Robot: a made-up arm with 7 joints. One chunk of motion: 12 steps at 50 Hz.
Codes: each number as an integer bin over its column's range. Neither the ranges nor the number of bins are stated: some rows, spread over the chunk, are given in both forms.
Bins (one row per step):
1: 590 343 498 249 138 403
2: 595 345 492 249 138 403
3: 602 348 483 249 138 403
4: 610 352 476 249 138 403
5: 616 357 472 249 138 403
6: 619 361 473 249 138 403
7: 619 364 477 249 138 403
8: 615 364 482 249 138 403
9: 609 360 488 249 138 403
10: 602 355 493 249 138 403
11: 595 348 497 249 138 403
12: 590 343 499 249 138 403
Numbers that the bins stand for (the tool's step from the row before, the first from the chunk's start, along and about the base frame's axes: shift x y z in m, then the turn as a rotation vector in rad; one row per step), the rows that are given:
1: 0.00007 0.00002 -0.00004 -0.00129 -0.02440 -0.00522
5: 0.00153 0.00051 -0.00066 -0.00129 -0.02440 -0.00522
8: 0.00147 0.00075 -0.00042 -0.00129 -0.02440 -0.00522
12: 0.00007 0.00002 -0.00001 -0.00129 -0.02440 -0.00522
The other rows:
2: 0.00035 0.00009 -0.00018 -0.00129 -0.02440 -0.00522
3: 0.00075 0.00019 -0.00040 -0.00129 -0.02440 -0.00522
4: 0.00119 0.00033 -0.00056 -0.00129 -0.02440 -0.00522
6: 0.00170 0.00065 -0.00064 -0.00129 -0.02440 -0.00522
7: 0.00170 0.00075 -0.00054 -0.00129 -0.02440 -0.00522
9: 0.00114 0.00061 -0.00028 -0.00129 -0.02440 -0.00522
10: 0.00075 0.00044 -0.00016 -0.00129 -0.02440 -0.00522
11: 0.00035 0.00019 -0.00006 -0.00129 -0.02440 -0.00522

